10 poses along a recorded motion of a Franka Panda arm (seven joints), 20 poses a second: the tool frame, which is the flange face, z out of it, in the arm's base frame.
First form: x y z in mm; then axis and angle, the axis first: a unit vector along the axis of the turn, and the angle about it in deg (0 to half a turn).
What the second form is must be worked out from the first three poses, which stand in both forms.
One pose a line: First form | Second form
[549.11 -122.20 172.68 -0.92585 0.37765 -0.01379 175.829] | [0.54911 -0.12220 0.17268 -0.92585 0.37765 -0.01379 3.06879]
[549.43 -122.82 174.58 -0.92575 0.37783 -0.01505 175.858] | [0.54943 -0.12282 0.17458 -0.92575 0.37783 -0.01505 3.06930]
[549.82 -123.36 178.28 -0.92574 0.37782 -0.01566 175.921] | [0.54982 -0.12336 0.17828 -0.92575 0.37782 -0.01566 3.07040]
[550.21 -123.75 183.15 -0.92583 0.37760 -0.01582 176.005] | [0.55021 -0.12375 0.18315 -0.92583 0.37760 -0.01582 3.07187]
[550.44 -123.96 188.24 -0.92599 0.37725 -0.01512 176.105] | [0.55044 -0.12396 0.18824 -0.92599 0.37725 -0.01512 3.07361]
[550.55 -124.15 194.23 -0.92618 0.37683 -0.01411 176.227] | [0.55055 -0.12415 0.19423 -0.92618 0.37683 -0.01411 3.07574]
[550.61 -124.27 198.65 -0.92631 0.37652 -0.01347 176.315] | [0.55061 -0.12427 0.19865 -0.92631 0.37652 -0.01347 3.07728]
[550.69 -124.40 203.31 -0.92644 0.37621 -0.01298 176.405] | [0.55069 -0.12440 0.20331 -0.92644 0.37621 -0.01298 3.07885]
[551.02 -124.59 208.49 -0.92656 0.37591 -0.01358 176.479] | [0.55102 -0.12459 0.20849 -0.92656 0.37591 -0.01358 3.08014]
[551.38 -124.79 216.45 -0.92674 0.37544 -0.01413 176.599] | [0.55138 -0.12479 0.21645 -0.92674 0.37544 -0.01413 3.08223]
